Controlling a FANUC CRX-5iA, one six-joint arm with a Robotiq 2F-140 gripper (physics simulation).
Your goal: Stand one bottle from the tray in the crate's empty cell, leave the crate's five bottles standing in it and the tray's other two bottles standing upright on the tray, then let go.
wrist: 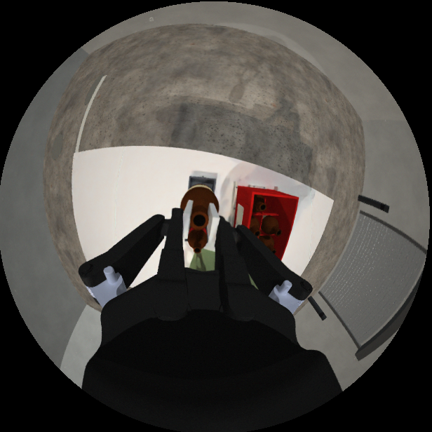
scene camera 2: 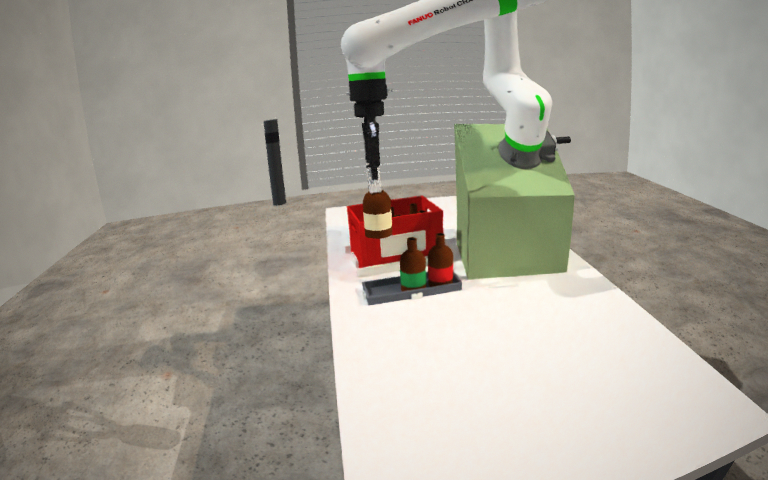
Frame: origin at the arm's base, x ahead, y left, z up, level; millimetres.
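Where they show: gripper, fingertip midpoint: (scene camera 2: 374, 190); arm's base at its link origin: (scene camera 2: 520, 153).
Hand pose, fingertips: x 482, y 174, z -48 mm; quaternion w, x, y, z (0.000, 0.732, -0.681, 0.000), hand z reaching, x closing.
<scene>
Each offset is from my fingertips to the centre of the thing. "pt": to the spot under its first point. Level surfaces: height alone.
My gripper (scene camera 2: 374, 182) (wrist: 199, 210) is shut on the neck of a brown bottle with a cream label @(dx -3, dy +0, dz -42 mm) (scene camera 2: 377, 217) (wrist: 199, 197). The bottle hangs upright above the tray's left part, in front of the crate in the scene view. The red crate @(dx -68, dy -256, dz -222 mm) (scene camera 2: 368, 249) (wrist: 291, 212) stands behind the tray, with several brown bottles in it; its cells are partly hidden. The dark tray @(pt dx -3, dy -19, dz -304 mm) (scene camera 2: 382, 290) (wrist: 202, 180) bears a green-labelled bottle @(dx -93, dy -14, dz -227 mm) (scene camera 2: 412, 268) and a red-labelled bottle @(dx -176, dy -28, dz -227 mm) (scene camera 2: 440, 263), both upright side by side. In the wrist view the held bottle partly hides the tray and its bottles.
The white table @(dz -310 mm) (scene camera 2: 481, 367) (wrist: 120, 190) carries the tray, the crate and the green robot pedestal (scene camera 2: 515, 232) at the right of the crate. A dark post (scene camera 2: 274, 164) stands on the floor beyond the table's left side.
</scene>
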